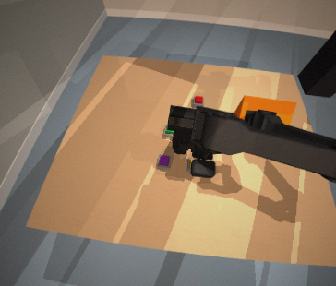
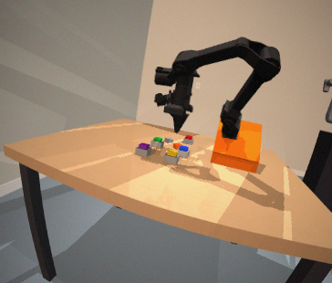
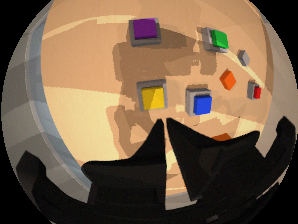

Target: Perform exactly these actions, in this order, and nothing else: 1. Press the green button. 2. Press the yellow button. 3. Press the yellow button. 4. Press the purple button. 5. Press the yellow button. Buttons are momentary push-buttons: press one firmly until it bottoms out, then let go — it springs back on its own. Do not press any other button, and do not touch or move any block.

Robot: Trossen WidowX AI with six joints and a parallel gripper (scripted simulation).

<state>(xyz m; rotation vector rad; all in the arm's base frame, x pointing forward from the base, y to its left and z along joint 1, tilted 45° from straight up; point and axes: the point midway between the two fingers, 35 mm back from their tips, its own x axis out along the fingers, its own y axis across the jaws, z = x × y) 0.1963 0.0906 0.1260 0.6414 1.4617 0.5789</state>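
My gripper tip is now 110 mm short of the purple button and 80 mm above it. Round my gripper tip: yellow button 80 mm below; then blue button 20 mm behind, 90 mm to the right, 80 mm below; then green button 100 mm ahead, 140 mm to the right, 80 mm below.
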